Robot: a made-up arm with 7 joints.
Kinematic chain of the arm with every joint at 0, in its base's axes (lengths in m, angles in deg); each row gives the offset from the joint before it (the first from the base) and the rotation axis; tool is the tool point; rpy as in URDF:
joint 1: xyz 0 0 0.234 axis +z
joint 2: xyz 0 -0.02 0.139 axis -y
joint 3: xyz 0 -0.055 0.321 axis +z
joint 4: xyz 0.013 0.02 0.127 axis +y
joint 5: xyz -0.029 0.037 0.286 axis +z
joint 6: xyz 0 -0.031 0.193 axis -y
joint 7: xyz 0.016 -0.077 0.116 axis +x
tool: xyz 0 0 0 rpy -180 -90 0
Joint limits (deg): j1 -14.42..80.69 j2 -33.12..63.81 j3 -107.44..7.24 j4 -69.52..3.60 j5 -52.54..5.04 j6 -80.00..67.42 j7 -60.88..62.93
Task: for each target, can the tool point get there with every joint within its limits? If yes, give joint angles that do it. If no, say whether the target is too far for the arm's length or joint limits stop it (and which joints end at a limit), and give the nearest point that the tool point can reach.
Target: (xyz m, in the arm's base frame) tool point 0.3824 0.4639 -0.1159
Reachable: no: joint limits stop it (at a limit: joint 2, joint 3, joint 4, joint 5, joint 6) | nearest point 0.3980 0.4828 0.6400 | short by 0.756 m
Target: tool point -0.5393 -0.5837 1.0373
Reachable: yes | joints 43.60 42.55 -33.14 -10.98 -11.27 -3.87 -31.81
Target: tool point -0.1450 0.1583 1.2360
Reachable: yes | joints 44.62 -15.04 -63.53 -49.97 -7.99 -55.55 50.70
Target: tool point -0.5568 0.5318 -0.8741
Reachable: no: too far | nearest point -0.6472 0.2712 0.0978 | short by 1.010 m
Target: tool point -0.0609 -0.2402 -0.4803
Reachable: no: joint limits stop it (at a limit: joint 2, joint 4, joint 6) | nearest point -0.1643 -0.6482 0.0823 | short by 0.703 m
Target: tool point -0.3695 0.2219 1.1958
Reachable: yes | joints -1.16 7.07 -46.89 -29.34 -28.08 53.00 25.38
